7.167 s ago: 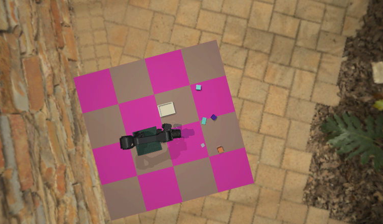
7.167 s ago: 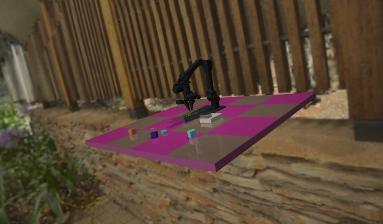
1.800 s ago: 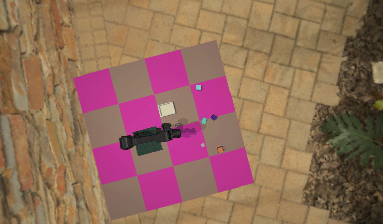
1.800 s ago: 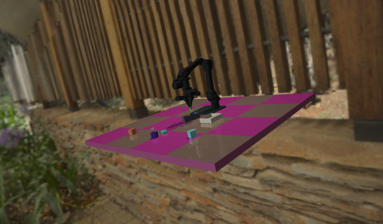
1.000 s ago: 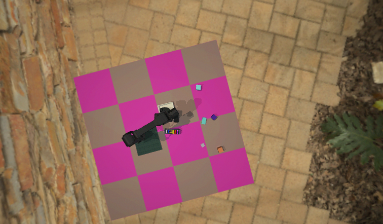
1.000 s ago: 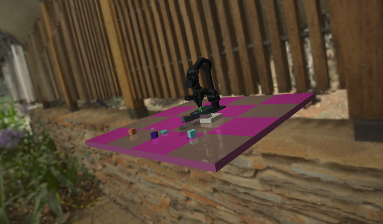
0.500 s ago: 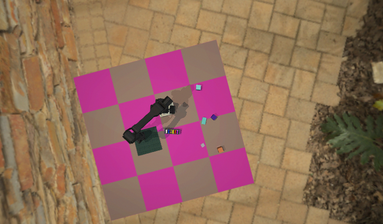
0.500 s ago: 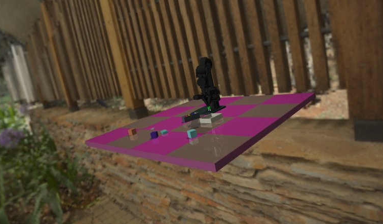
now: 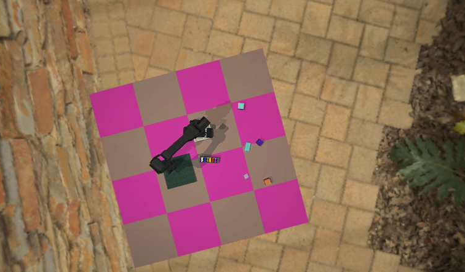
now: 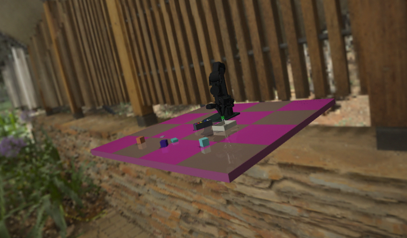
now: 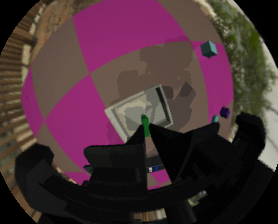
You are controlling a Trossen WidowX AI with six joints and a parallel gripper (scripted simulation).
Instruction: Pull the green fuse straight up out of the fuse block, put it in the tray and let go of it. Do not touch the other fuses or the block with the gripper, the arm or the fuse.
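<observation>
The green fuse is 1 cm below my gripper tip. Also, from my gripper tip: beige tray: 7 cm below.
</observation>
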